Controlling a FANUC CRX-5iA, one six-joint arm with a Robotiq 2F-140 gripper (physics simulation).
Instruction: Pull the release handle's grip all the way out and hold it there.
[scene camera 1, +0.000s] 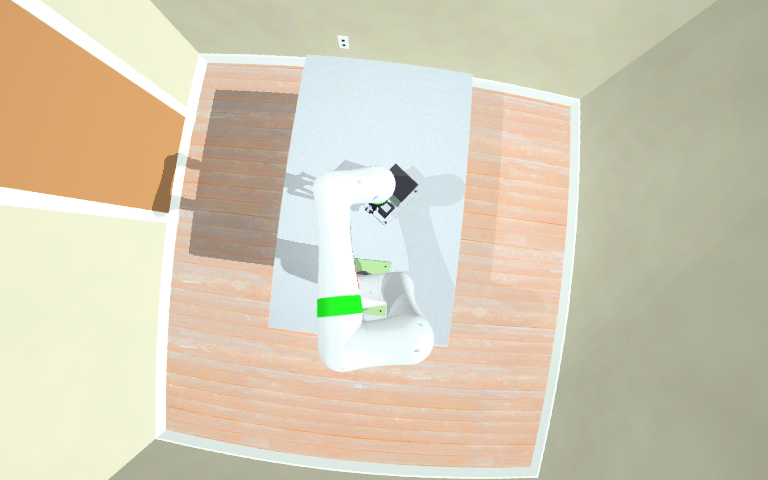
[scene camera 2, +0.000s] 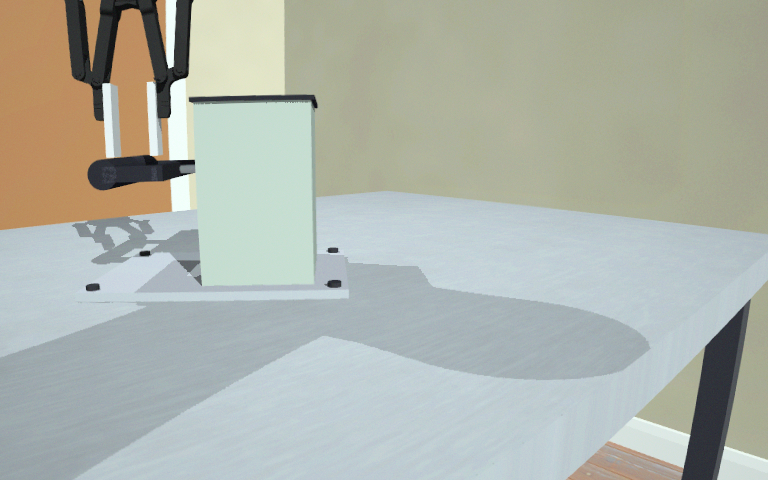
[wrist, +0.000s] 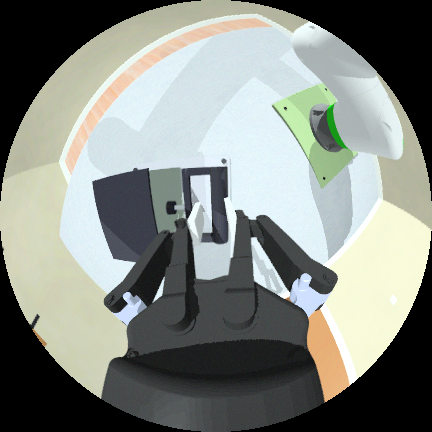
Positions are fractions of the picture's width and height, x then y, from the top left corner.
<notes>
In view: my gripper (scene camera 2: 0.18, 0.33).
My gripper shows as well in the wrist view (wrist: 0.49, 0.48).
</notes>
